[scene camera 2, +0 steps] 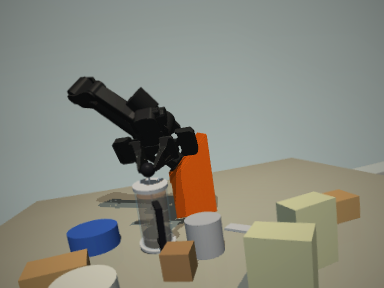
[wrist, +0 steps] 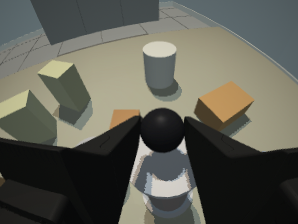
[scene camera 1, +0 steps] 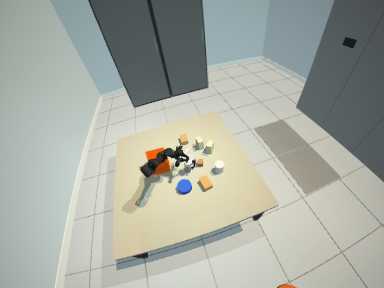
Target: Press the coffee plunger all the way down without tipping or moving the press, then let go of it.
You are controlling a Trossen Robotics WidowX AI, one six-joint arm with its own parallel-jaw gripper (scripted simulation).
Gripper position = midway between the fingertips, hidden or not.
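Note:
Scene camera 2 gives me my gripper (scene camera 2: 146, 170) along with a coffee press (scene camera 2: 151, 195), and there's a blue disc (scene camera 2: 99, 236), a brown cube (scene camera 2: 176, 257) and a grey cylinder (scene camera 2: 204, 228) as well. In the wrist view you'd find my gripper (wrist: 162, 122) again, and the coffee press (wrist: 161, 171) too.

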